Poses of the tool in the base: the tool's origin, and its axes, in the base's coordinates. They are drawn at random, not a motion.
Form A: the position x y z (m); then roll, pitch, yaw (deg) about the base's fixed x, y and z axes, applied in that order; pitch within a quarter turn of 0, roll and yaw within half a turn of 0.
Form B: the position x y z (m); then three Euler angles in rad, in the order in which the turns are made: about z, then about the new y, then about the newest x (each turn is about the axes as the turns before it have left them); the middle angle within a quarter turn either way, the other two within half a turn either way. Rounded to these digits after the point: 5 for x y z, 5 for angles.
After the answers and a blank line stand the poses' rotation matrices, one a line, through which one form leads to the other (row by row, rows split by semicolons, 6 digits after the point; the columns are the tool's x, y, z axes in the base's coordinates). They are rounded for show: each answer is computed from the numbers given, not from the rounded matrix.
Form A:
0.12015 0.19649 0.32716 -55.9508 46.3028 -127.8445
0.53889 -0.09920 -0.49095 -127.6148 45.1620 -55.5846
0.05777 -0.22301 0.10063 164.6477 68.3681 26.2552
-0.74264 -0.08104 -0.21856 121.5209 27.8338 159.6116
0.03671 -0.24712 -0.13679 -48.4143 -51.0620 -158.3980
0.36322 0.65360 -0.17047 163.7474 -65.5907 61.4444
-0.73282 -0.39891 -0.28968 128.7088 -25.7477 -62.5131
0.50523 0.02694 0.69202 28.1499 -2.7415 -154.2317
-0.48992 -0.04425 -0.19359 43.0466 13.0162 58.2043
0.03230 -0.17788 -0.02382 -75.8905 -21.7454 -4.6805
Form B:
0.12015 0.19649 0.32716 -2.23131 0.80814 -0.97653
0.53889 -0.09920 -0.49095 -0.97013 0.78823 -2.22730
0.05777 -0.22301 0.10063 0.45824 1.19325 2.87364
-0.74264 -0.08104 -0.21856 2.78575 0.48579 2.12094
0.03671 -0.24712 -0.13679 -2.76457 -0.89120 -0.84499
0.36322 0.65360 -0.17047 1.07241 -1.14477 2.85793
-0.73282 -0.39891 -0.28968 -1.09106 -0.44938 2.24639
0.50523 0.02694 0.69202 -2.69185 -0.04785 0.49131
-0.48992 -0.04425 -0.19359 1.01586 0.22718 0.75130
0.03230 -0.17788 -0.02382 -0.08169 -0.37953 -1.32454

-0.423849 0.809673 0.405934; -0.545547 0.129542 -0.828008; -0.723001 -0.572406 0.386808
0.398517 -0.820984 0.408864; -0.581684 0.118421 0.804748; -0.709103 -0.558536 -0.430360
0.330610 0.647302 -0.686802; 0.163076 -0.755960 -0.633980; -0.929571 0.097599 -0.355488
-0.828906 -0.190944 0.525790; 0.308076 0.628719 0.714004; -0.466908 0.753826 -0.462323
-0.584337 -0.296563 0.755381; -0.231379 -0.831310 -0.505360; 0.777826 -0.470080 0.417146
0.197539 0.721428 0.663717; 0.362982 -0.682763 0.634097; 0.910617 0.115658 -0.396738
0.415722 -0.711226 -0.566862; -0.799040 0.012085 -0.601157; 0.434409 0.702859 -0.563274
-0.899529 0.403632 -0.167119; -0.434235 -0.784228 0.443200; 0.047830 0.471240 0.880707
0.513354 -0.540126 0.666882; 0.828094 0.515719 -0.219758; -0.225227 0.665055 0.712022
0.925742 0.378000 -0.010876; -0.075793 0.213644 0.973967; 0.370483 -0.900818 0.226429

